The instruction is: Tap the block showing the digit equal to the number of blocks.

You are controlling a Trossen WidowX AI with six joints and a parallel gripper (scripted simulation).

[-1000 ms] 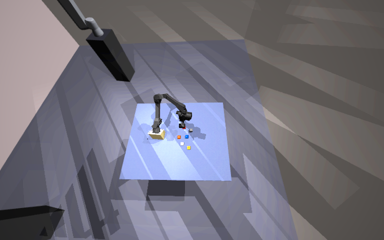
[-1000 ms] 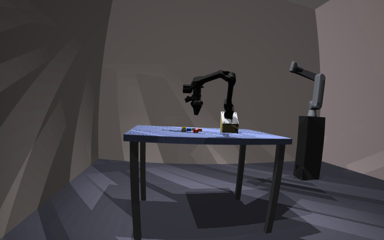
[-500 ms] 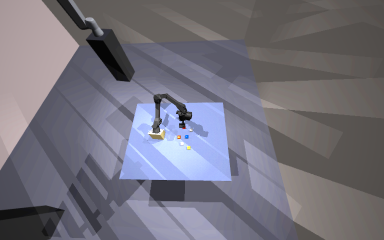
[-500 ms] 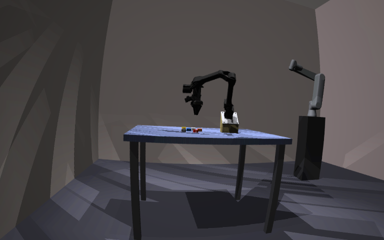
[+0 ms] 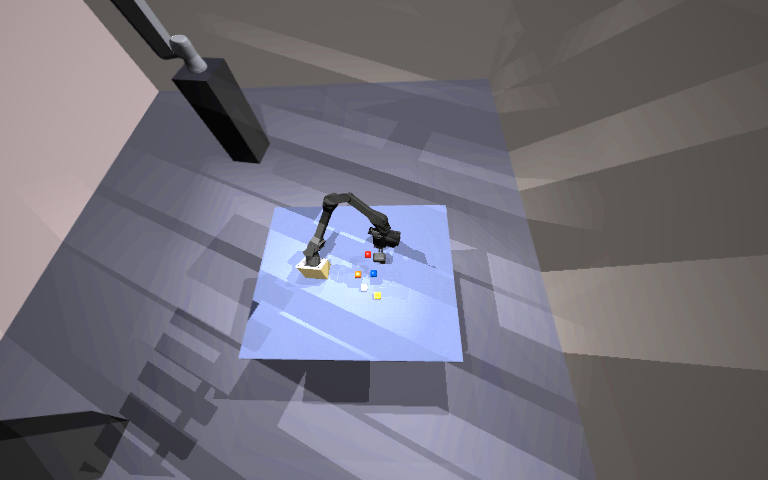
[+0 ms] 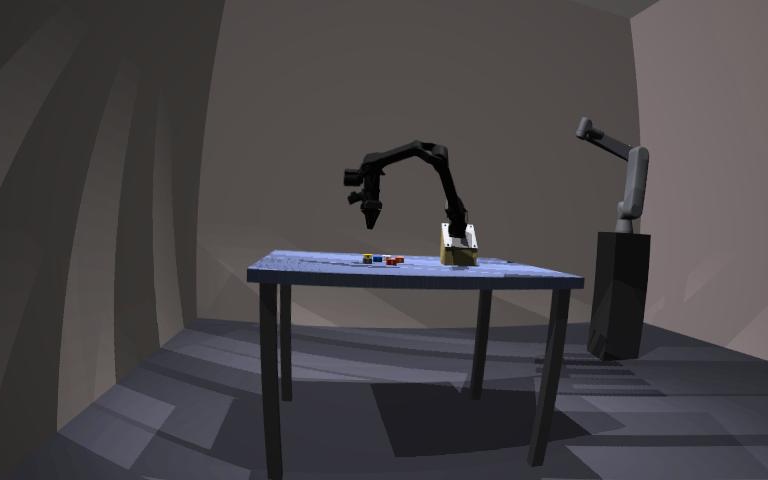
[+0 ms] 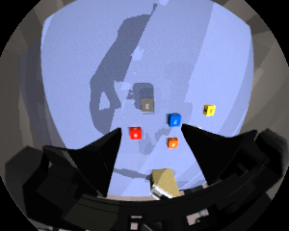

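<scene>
The yellow block is 10 mm ahead of my gripper tip, 210 mm to the right of it and 110 mm below it. The rest, counted from my gripper tip: orange-yellow block 120 mm behind, 100 mm to the right, 110 mm below; red block 80 mm behind, 20 mm to the left, 110 mm below; blue block 30 mm behind, 90 mm to the right, 110 mm below.
</scene>
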